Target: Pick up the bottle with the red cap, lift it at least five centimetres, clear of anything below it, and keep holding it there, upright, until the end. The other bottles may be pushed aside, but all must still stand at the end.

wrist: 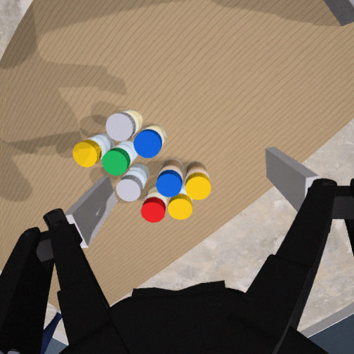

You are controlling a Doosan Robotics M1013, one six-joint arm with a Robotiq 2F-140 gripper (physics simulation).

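The bottle with the red cap [153,209] stands upright at the near edge of a cluster of bottles, left of the middle of the view. A bottle with a blue cap [169,183] and one with a yellow cap [180,207] stand close beside it on its right, and a white-capped bottle [130,187] stands at its upper left. My gripper [186,175] is wide open and empty, high above the table. In the view, the red cap lies between the two fingers, nearer to the left one. Most of the red-capped bottle's body is hidden under its cap and its neighbours.
Another yellow-capped bottle [198,185] stands at the cluster's right. Further left are bottles with green [116,161], yellow [87,153], blue [148,143] and white [120,126] caps. The wooden table [215,85] has its edge at the lower right. A grey object [344,11] shows at the upper right corner.
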